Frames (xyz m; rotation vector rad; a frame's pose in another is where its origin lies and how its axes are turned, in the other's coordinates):
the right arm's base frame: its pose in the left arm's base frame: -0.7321 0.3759 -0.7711 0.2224 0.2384 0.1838
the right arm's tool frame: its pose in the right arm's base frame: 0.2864 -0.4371 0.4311 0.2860 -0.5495 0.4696
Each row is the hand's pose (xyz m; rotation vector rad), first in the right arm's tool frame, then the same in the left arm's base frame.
Working: the right arm's tool frame: its pose in the left arm's base frame: -0.2824 -0.0686 -0.5280 0.6010 -0.3432 0.5441

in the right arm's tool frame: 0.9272 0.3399 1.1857 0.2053 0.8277 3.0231
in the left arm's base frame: 0.0955 -0.2090 0.9615 0.4683 0.0672 -2.6385
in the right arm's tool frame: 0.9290 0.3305 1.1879 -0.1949 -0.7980 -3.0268
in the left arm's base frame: 0.1020 -0.2162 0.9599 0.4723 0.0928 -2.6289
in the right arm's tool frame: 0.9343 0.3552 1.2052 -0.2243 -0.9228 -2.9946
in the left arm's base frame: 0.0896 -0.2077 0.9866 0.4725 -0.0200 -2.6499
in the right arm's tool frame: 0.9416 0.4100 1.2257 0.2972 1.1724 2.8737
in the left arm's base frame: 0.0611 -0.1796 1.0298 0.4547 -0.2665 -2.6934
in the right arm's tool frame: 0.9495 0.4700 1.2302 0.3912 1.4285 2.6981
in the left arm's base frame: 0.0324 -0.1378 1.0632 0.4096 -0.5507 -2.7316
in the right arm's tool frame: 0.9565 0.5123 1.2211 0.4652 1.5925 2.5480
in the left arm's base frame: 0.0151 -0.1003 1.0779 0.3594 -0.7591 -2.7509
